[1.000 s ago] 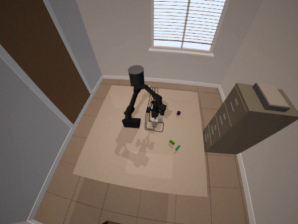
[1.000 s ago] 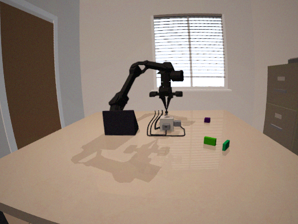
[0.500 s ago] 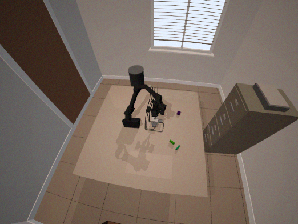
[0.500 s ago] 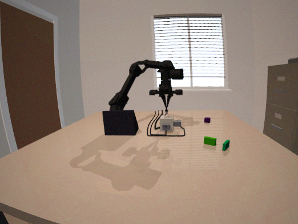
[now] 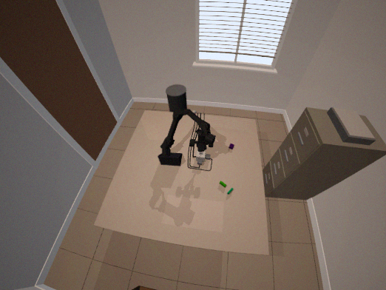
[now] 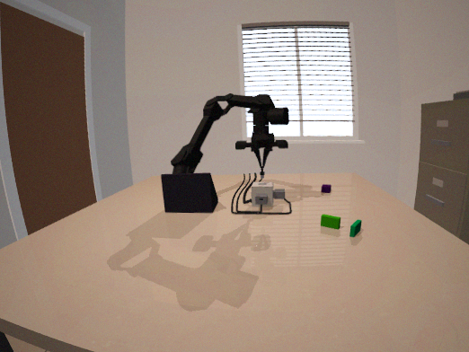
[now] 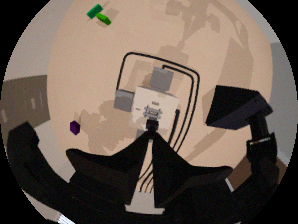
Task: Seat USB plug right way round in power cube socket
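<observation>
My gripper tip is 2 cm above the USB plug. From my gripper tip the other things lie so: purple cube 29 cm ahead, 13 cm to the left, 12 cm below.
</observation>
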